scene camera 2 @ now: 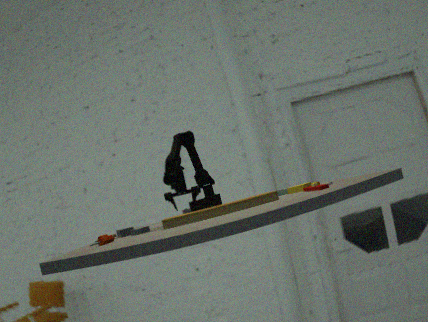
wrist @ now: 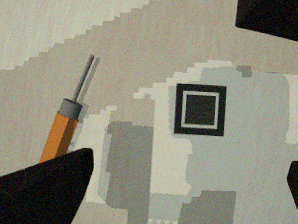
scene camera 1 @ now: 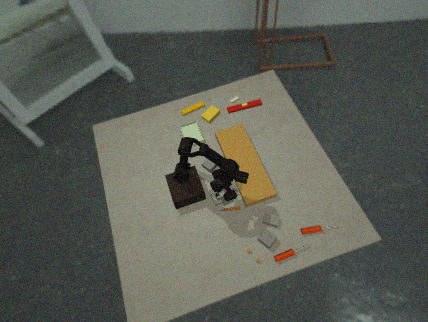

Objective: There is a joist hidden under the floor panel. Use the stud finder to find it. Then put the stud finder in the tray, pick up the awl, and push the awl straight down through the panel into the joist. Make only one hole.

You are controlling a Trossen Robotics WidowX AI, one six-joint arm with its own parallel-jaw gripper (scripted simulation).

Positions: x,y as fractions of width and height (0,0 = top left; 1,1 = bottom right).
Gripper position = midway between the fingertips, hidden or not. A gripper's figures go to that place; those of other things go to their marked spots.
My gripper (wrist: 0.65,0.74) is 10 cm from the lens. An awl (wrist: 0.21,0.57) is 16 cm from the lens. A stud finder (wrist: 0.64,0.53) is 10 cm from the lens. The marked spots on the stud finder and the awl are 9 cm apart.
